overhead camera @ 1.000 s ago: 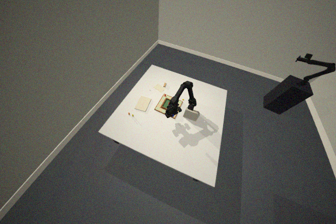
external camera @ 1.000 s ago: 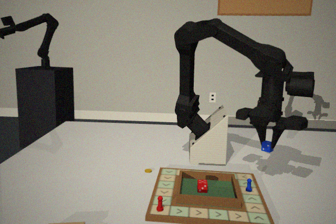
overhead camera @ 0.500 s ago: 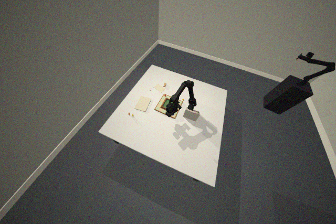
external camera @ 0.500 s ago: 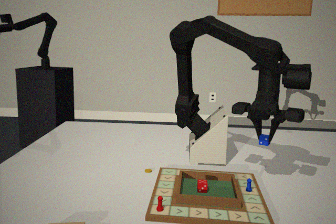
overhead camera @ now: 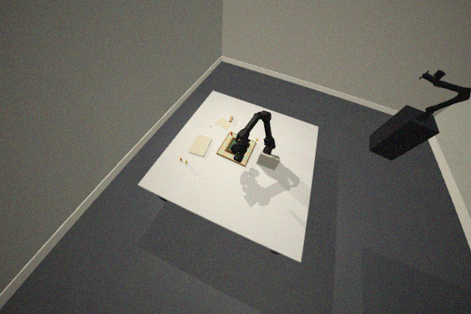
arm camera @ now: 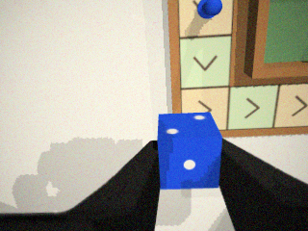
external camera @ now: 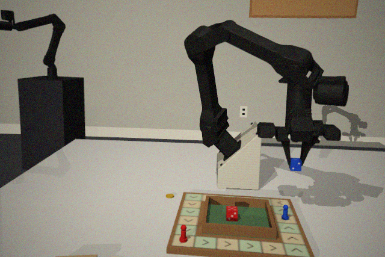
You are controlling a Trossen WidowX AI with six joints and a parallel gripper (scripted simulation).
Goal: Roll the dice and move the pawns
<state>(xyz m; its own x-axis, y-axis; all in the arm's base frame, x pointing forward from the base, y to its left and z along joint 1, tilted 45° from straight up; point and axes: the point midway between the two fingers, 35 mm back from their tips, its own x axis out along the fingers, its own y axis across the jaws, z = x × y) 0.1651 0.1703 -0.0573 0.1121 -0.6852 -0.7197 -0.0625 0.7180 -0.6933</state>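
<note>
My gripper tip is now 22 cm short of the red pawn, 24 cm to the left of it and 10 cm above it. Round my gripper tip: blue pawn: 6 cm ahead, 2 cm to the right, 10 cm below; yellow token: 3 cm behind, 32 cm to the right, 12 cm below; green tray: 10 cm ahead, 13 cm to the right, 12 cm below.
</note>
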